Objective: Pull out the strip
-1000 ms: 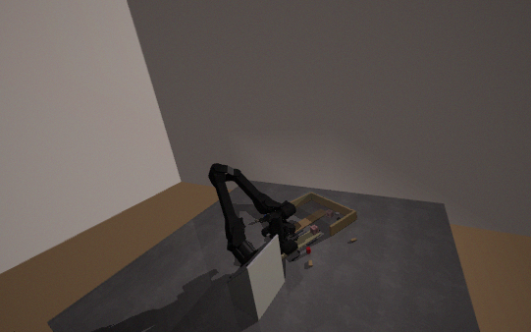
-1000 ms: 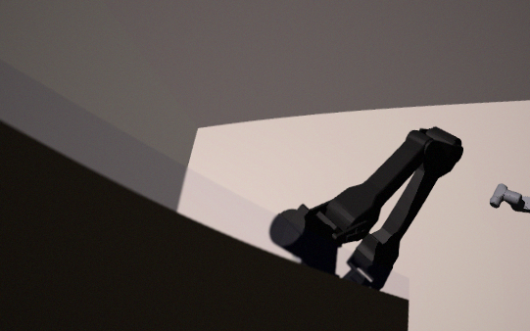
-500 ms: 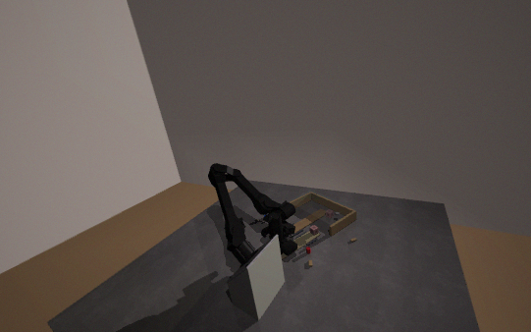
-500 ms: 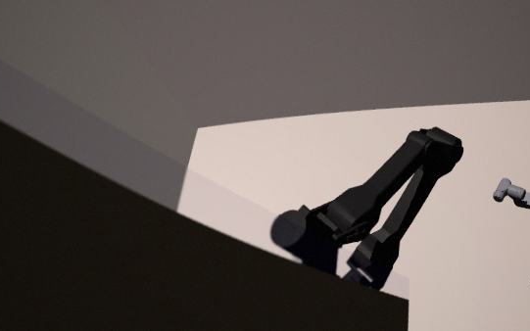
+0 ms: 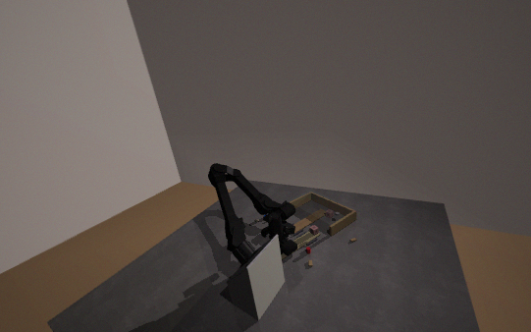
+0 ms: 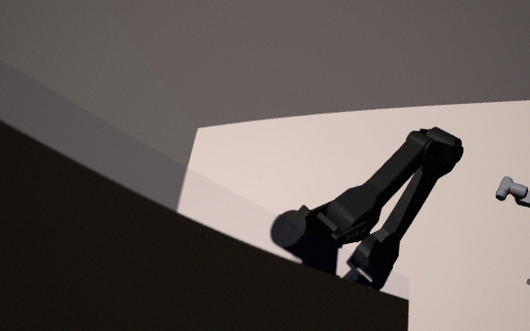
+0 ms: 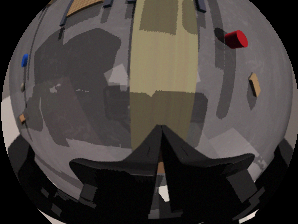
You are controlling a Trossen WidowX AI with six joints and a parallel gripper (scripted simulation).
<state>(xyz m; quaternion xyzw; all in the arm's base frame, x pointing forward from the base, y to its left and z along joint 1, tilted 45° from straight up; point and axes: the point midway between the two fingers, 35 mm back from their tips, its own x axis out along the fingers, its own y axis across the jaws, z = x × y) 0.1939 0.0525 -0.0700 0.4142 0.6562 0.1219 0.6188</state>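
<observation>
My gripper tip is 6 cm short of the small red piece, 11 cm to the left of it and 1 cm below it. Also, from my gripper tip: small blue piece: 23 cm ahead, 21 cm to the left.
</observation>
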